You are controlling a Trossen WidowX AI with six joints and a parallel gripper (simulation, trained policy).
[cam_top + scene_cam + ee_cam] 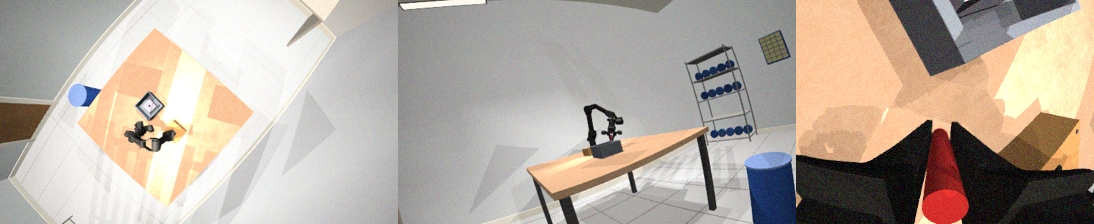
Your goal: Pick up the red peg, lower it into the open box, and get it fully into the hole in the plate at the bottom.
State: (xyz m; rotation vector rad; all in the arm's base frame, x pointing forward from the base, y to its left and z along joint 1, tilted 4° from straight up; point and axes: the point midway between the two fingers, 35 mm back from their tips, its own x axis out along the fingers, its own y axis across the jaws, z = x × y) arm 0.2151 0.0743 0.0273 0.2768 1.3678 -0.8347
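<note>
My gripper tip is now 10 cm short of the holed plate, 14 cm to the left of it and 4 cm above it. From my gripper tip the other things lie so: grey box 10 cm ahead, 14 cm to the right, 6 cm below; then red peg 1 cm to the left, 2 cm above.
</note>
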